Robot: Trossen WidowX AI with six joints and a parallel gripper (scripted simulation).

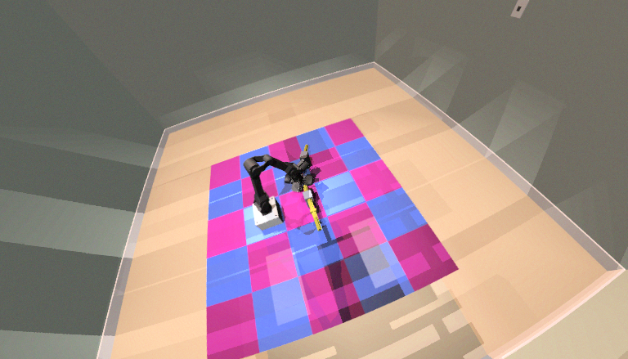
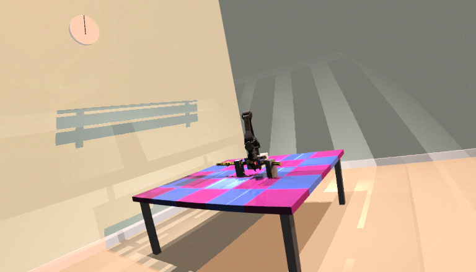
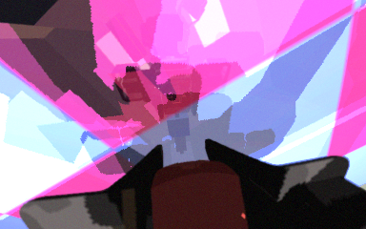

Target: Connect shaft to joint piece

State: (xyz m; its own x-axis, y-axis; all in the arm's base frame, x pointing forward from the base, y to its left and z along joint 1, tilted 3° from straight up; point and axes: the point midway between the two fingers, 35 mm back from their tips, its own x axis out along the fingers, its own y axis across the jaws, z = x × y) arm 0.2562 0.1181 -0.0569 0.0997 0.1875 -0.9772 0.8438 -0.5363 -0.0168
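Right now my gripper tip is 5 cm below the red-orange joint piece.
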